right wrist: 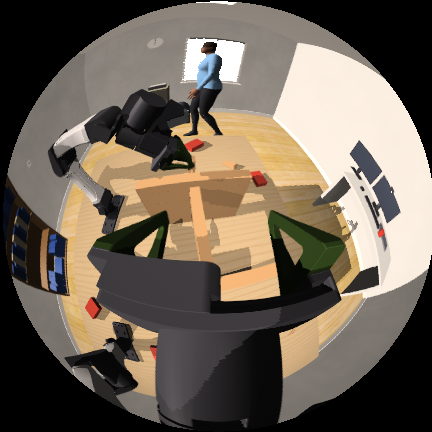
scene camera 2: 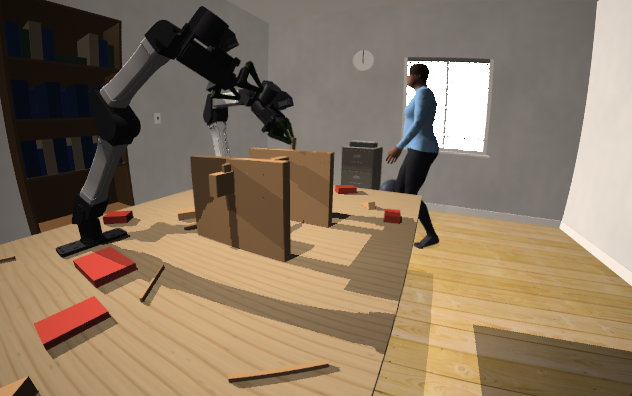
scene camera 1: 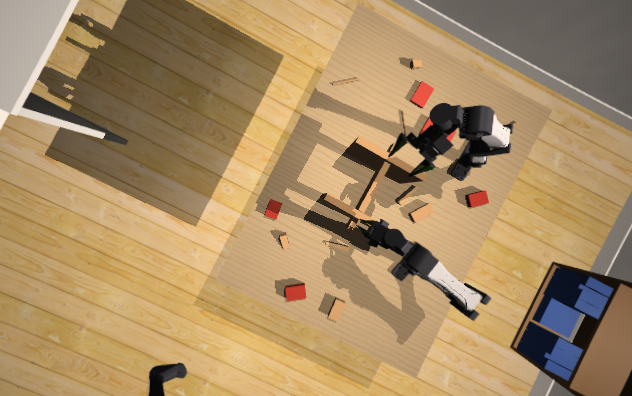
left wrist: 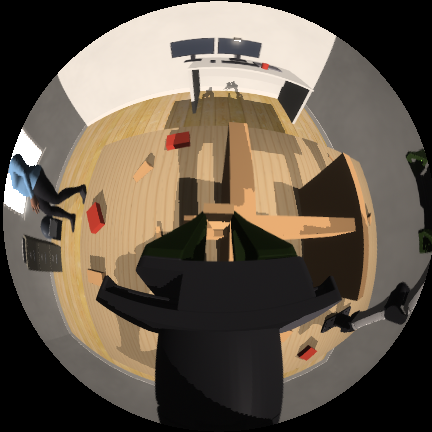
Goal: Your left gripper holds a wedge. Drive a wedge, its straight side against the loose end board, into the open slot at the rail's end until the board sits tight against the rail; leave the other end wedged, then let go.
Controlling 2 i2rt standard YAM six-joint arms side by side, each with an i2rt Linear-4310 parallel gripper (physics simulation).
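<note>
The loose end board stands upright at one end of the rail. My left gripper is shut on a wedge, held upright above the rail's protruding end, close to the board's outer face. The fingers hide the slot, so the wedge's depth cannot be told. The far end board stands at the rail's other end, where a wedge sits in the protruding tenon. My right gripper is open and empty above that board.
Red blocks, wooden blocks and thin sticks lie around the boards on the table. A person in a blue top stands beyond the table.
</note>
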